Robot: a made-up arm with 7 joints.
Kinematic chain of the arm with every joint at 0, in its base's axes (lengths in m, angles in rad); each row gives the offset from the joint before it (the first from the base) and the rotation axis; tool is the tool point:
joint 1: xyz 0 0 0.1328 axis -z
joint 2: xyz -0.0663 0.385 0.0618 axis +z
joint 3: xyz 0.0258 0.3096 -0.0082 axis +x
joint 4: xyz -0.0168 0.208 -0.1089 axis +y
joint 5: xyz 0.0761 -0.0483 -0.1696 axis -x
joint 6: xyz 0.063 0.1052 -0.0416 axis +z
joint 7: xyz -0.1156 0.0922 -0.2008 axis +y
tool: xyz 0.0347 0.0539 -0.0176
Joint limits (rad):
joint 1: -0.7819..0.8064
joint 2: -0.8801..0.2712
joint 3: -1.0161..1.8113
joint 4: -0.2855..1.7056
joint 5: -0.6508..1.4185
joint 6: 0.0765..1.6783
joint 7: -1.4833..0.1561
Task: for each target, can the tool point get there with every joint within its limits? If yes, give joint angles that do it. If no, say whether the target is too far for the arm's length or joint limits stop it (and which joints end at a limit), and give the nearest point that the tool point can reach.
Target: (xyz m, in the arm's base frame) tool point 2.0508 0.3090 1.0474
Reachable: no: too far | nearest point 1.1353 0.3117 0.5251 | short by 1.054 m
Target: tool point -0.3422 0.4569 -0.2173
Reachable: yes | joints -0.5784 -0.3811 -0.2787 0.0719 1.1694 1.2428 -1.2539
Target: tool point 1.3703 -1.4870 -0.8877
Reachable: no: too far | nearest point 0.9610 0.0317 -0.2803 | short by 1.686 m
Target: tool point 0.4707 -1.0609 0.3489
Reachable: no: joint limits stop it (at a limit: joint 1, joint 3, joint 4, joint 5, joint 6, joint 7) | nearest point 0.2748 0.0680 -0.0370 | short by 1.209 m
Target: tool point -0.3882 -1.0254 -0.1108
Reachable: no: joint limits stop it (at a limit: joint 1, joint 2, joint 3, joint 6, joint 7) | nearest point -0.5200 -0.1367 -0.0730 | short by 0.899 m
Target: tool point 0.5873 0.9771 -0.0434
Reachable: yes | joints 0.5641 -0.3593 0.9840 0.5651 1.1661 0.4992 -1.1956
